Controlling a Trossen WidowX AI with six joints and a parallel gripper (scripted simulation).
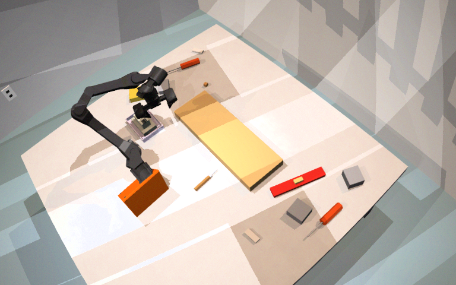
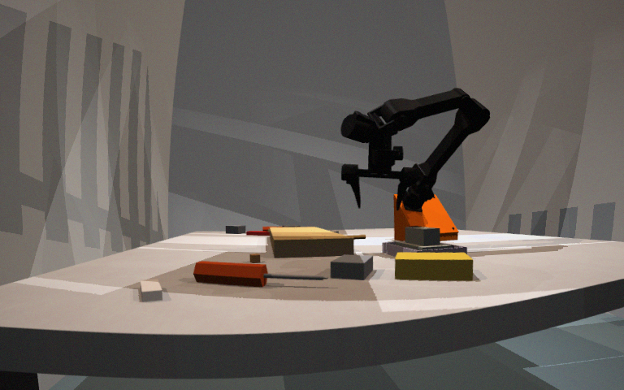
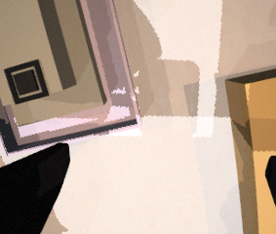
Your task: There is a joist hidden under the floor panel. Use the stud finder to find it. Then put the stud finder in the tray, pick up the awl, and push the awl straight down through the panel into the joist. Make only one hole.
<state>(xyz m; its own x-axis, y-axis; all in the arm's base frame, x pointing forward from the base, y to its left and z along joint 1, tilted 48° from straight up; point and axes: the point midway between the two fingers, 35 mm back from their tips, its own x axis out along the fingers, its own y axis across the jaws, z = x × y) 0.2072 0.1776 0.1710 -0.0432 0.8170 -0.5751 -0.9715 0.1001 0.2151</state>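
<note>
Right now the awl is 35 cm to the right of my gripper tip and 10 cm below it. From my gripper tip the other things lie so: stud finder (7 cm behind, 6 cm to the left, 6 cm below); yellow block (25 cm to the left, 9 cm below); tray (7 cm behind, 7 cm to the left, 9 cm below).
</note>
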